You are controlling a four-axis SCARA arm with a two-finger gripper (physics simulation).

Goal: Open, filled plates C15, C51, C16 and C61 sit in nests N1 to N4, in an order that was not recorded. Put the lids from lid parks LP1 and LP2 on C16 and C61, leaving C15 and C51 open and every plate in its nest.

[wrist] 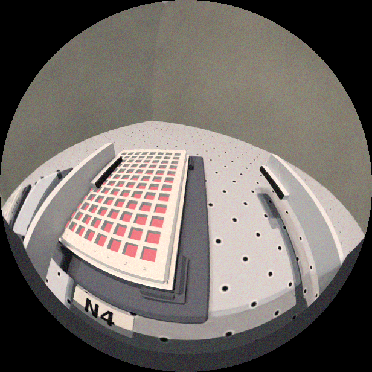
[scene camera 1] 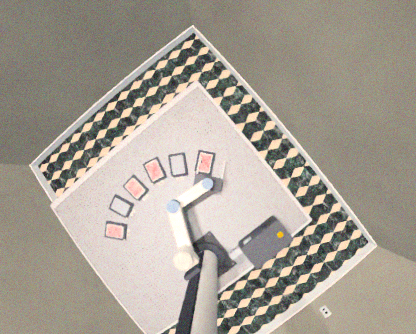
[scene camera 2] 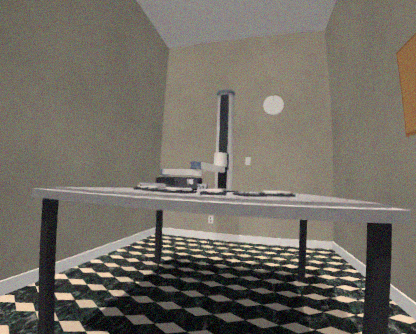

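Seen in the pictures: gripper, fingertip midpoint: (scene camera 1: 212, 158) (scene camera 2: 140, 183); arm's base, link origin: (scene camera 1: 206, 259).
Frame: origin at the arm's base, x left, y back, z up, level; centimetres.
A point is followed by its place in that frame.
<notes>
My gripper (scene camera 1: 211, 165) @(x -47.2, y -51.9, z 4.9 cm) (scene camera 2: 150, 185) (wrist: 192, 151) is open and empty, low at nest N4. An open plate (scene camera 1: 205, 162) @(x -42.0, y -53.2, z 3.5 cm) (wrist: 135, 205) with red wells sits in nest N4 (scene camera 1: 198, 171) (wrist: 199, 270). In the wrist view, the left finger is along the plate's left side and the right finger is well off to its right over bare table. Three more red plates (scene camera 1: 155, 170) @(x -11.6, y -70.7, z 3.9 cm) (scene camera 1: 135, 188) @(x 7.7, y -70.0, z 3.5 cm) (scene camera 1: 115, 230) @(x 38.3, y -55.9, z 3.8 cm) sit in nests along the arc. Pale lids (scene camera 1: 178, 165) @(x -26.2, y -63.3, z 3.1 cm) (scene camera 1: 121, 206) @(x 24.2, y -66.6, z 3.1 cm) lie in the two dark-framed lid parks. Plate codes and the other nest labels are not readable.
A perforated table (scene camera 1: 165, 135) @(x -31.9, y -86.3, z 1.3 cm) (scene camera 2: 320, 206) @(x 49.6, y -103.0, z 0.2 cm) (wrist: 240, 270) carries the arc of nests. The arm's column (scene camera 1: 209, 295) @(x -7.1, y -2.5, z 47.6 cm) (scene camera 2: 225, 135) @(x 1.8, y -7.7, z 48.2 cm) stands behind the arc. A dark grey box (scene camera 1: 265, 242) @(x -39.9, y 10.0, z 12.8 cm) with an orange button is at the table's edge. The label N4 (wrist: 99, 312) is in front of that nest.
</notes>
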